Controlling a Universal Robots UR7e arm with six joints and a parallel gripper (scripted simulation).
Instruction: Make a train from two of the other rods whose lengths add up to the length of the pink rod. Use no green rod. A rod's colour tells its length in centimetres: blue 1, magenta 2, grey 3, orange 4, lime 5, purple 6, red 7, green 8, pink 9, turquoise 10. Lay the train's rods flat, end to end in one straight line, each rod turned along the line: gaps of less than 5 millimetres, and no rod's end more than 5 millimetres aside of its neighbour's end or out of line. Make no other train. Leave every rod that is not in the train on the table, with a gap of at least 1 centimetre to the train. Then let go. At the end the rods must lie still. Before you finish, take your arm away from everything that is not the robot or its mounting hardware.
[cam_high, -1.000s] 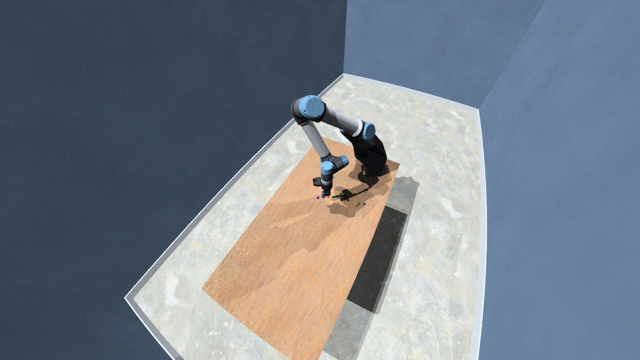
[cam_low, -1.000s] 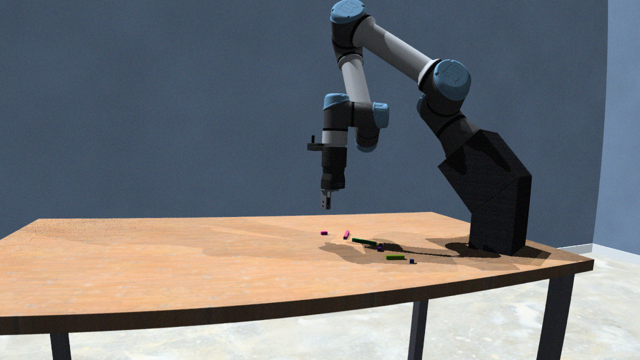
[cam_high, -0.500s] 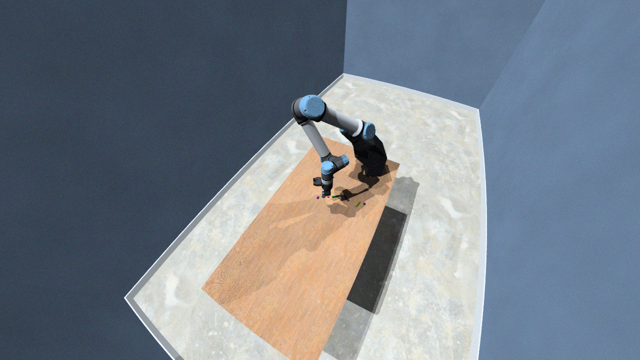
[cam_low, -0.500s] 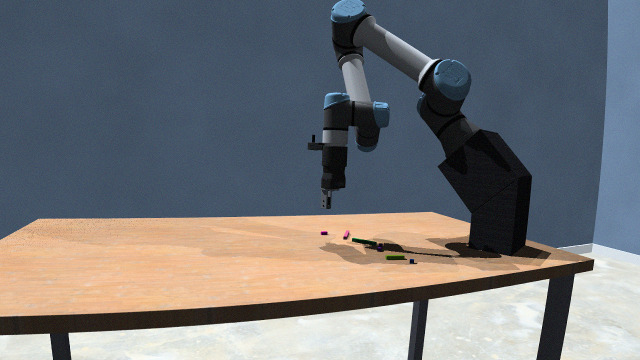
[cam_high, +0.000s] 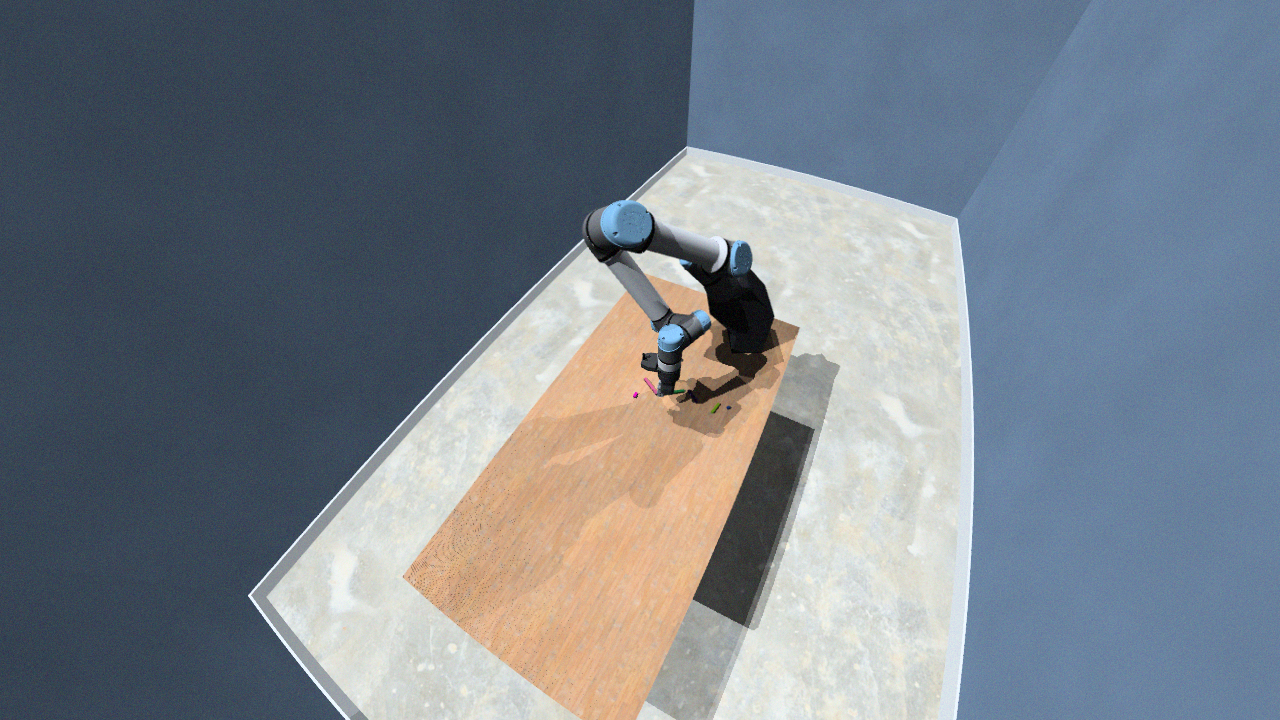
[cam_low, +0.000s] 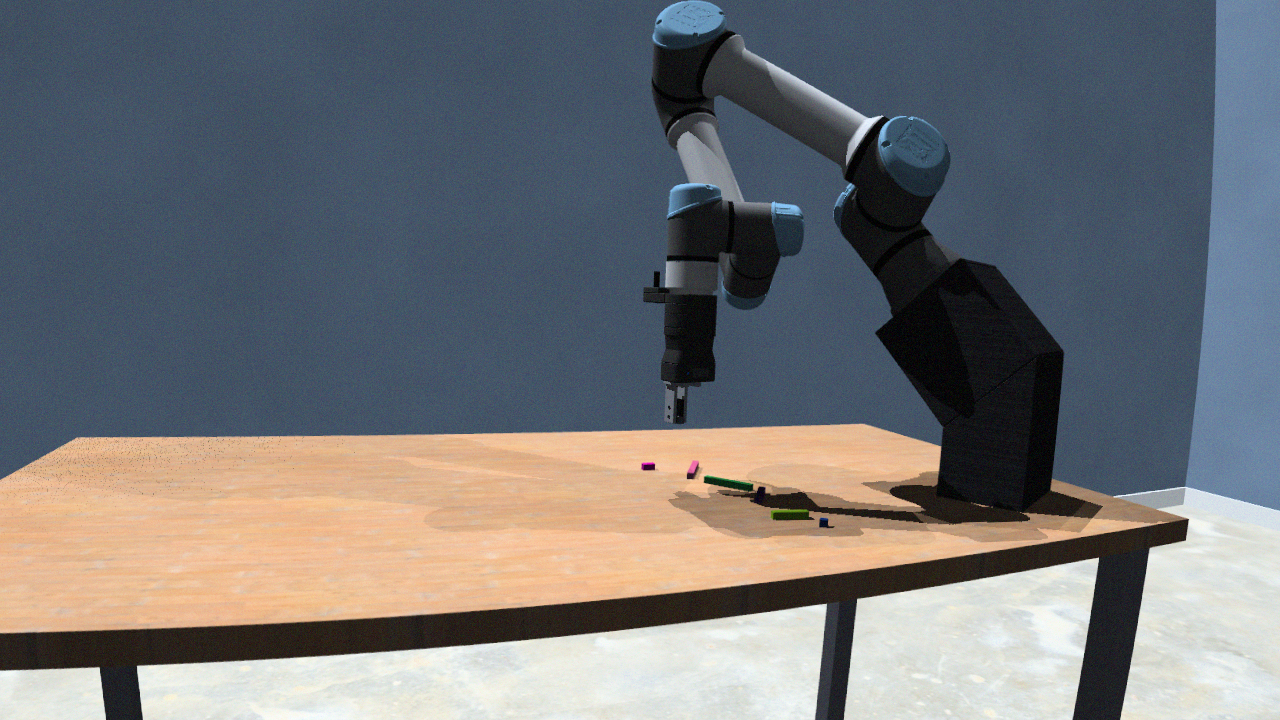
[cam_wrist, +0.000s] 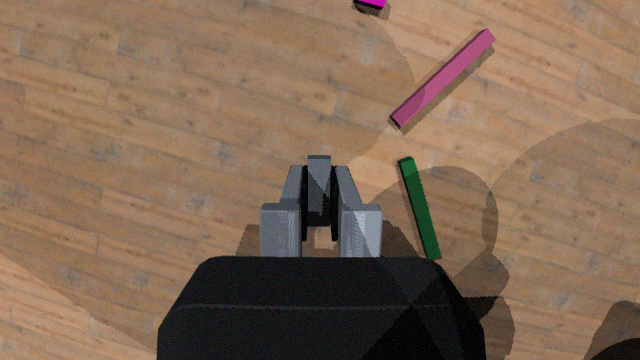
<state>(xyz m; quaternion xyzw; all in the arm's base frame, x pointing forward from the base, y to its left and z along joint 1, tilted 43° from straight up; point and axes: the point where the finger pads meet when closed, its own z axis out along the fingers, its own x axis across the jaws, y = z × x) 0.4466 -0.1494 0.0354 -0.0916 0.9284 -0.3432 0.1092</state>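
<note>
My hand is 110 mm above the green rod, 80 mm past it and 30 mm to the right of it. The rest, counted from my hand: grey rod 10 mm below; then magenta rod 110 mm to the right, 110 mm below, 20 mm behind; then pink rod 110 mm below, 80 mm behind, 60 mm to the right.
</note>
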